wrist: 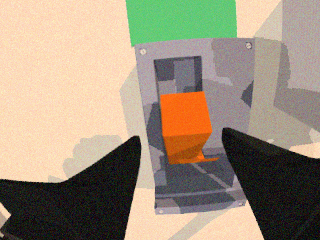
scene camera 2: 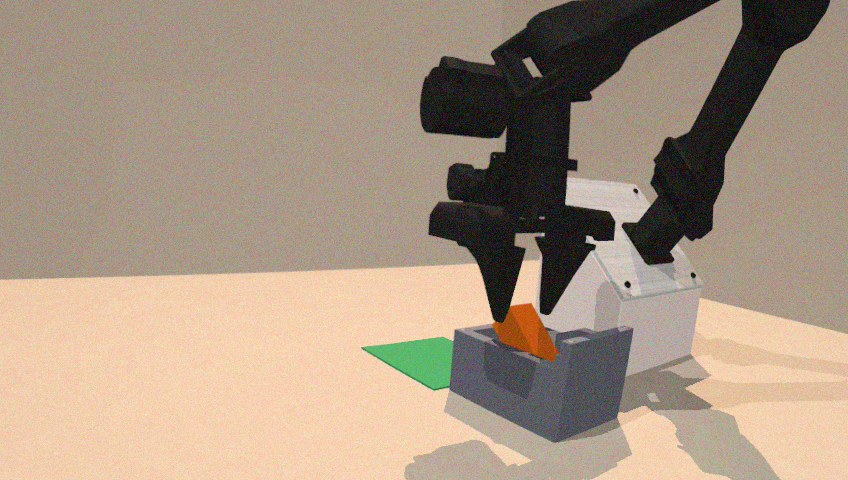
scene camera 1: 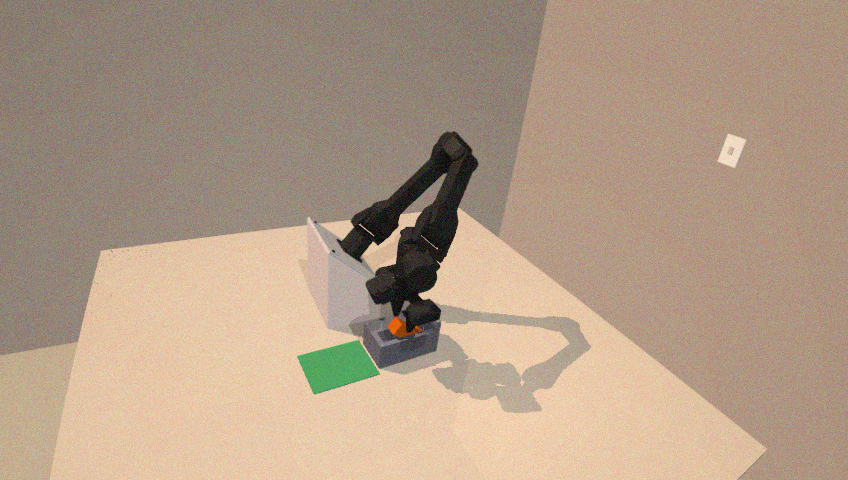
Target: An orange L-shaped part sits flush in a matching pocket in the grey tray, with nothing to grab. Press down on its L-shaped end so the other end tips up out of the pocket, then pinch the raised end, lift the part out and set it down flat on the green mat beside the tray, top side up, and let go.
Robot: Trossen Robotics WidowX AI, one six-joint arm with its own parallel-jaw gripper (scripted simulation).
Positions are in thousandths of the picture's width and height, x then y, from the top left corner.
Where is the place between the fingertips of my gripper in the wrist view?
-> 567,573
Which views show my gripper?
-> The wrist view, scene camera 2 and scene camera 1: all of them.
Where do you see an orange L-shaped part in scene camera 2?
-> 616,684
